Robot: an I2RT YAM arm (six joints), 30 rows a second.
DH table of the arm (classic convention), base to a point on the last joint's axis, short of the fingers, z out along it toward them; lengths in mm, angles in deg. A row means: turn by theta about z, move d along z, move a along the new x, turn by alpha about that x. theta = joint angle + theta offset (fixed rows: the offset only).
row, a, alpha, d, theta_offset
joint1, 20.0, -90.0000, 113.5, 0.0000
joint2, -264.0, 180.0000, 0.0, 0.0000
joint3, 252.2, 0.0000, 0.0, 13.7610
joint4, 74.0, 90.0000, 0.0, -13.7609
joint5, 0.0, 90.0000, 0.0, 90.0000
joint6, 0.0, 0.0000, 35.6, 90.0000
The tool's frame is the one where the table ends.
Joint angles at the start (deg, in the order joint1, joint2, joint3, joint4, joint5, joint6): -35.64 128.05 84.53 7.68 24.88 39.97
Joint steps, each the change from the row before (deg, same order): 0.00 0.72 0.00 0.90 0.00 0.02; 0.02 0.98 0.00 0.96 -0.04 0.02; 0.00 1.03 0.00 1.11 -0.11 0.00; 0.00 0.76 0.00 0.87 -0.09 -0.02; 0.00 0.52 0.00 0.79 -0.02 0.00; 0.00 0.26 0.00 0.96 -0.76 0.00; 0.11 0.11 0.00 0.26 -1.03 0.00; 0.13 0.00 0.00 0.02 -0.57 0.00
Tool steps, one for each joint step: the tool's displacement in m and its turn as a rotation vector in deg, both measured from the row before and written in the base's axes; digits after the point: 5 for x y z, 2 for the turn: 0.00098 -0.00070 -0.00453 -0.10 -0.16 -0.01; 0.00114 -0.00058 -0.00659 0.04 -0.01 0.04; 0.00112 -0.00072 -0.00681 0.01 -0.10 0.09; 0.00081 -0.00052 -0.00496 -0.03 -0.10 0.08; 0.00067 -0.00047 -0.00310 -0.15 -0.23 0.02; 0.00119 -0.00032 -0.00080 -0.05 -0.82 0.62; 0.00130 0.00096 -0.00066 0.39 -0.46 0.96; 0.00097 0.00109 -0.00005 0.25 -0.20 0.60
